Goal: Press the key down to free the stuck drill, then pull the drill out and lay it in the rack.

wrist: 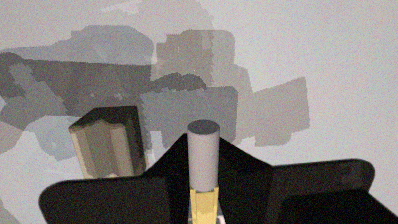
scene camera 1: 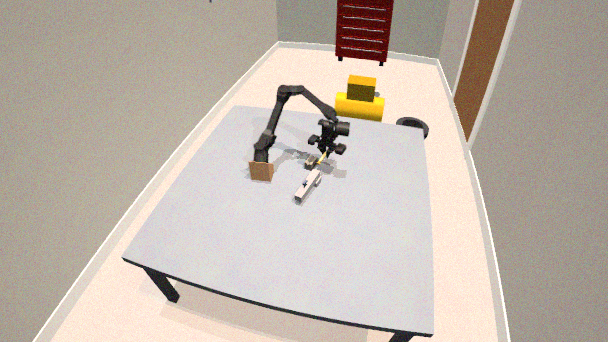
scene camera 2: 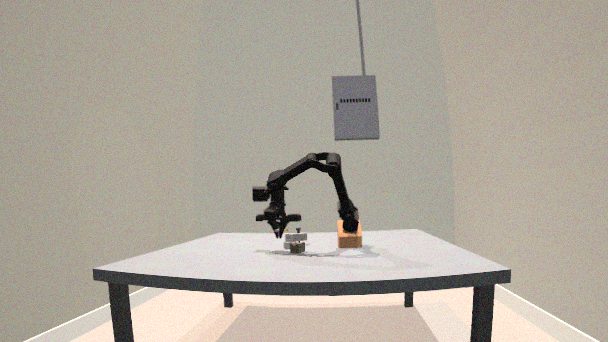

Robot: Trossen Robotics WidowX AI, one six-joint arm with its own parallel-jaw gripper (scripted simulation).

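A drill is being carried by the gripper [scene camera 2: 278, 238].
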